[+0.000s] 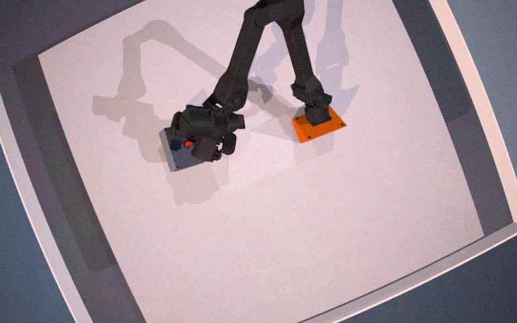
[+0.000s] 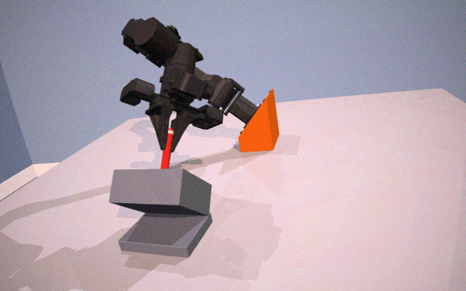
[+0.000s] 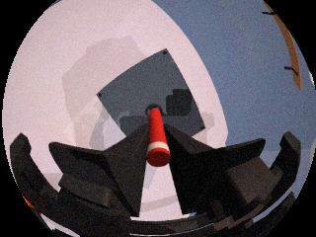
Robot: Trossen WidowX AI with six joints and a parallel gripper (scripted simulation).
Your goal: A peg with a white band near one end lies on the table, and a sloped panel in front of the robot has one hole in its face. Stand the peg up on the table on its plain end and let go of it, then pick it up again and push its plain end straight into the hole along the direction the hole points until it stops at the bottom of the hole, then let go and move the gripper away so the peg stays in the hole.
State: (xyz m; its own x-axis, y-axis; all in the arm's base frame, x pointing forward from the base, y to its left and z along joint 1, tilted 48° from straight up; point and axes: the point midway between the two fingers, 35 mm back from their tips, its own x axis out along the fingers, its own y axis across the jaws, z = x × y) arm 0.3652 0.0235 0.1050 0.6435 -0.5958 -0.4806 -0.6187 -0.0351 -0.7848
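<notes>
My gripper tip is now 50 mm short of the panel and 60 mm above it. Round my gripper tip: grey foot: 60 mm ahead, 120 mm below; red peg: 10 mm behind, 10 mm above.
</notes>
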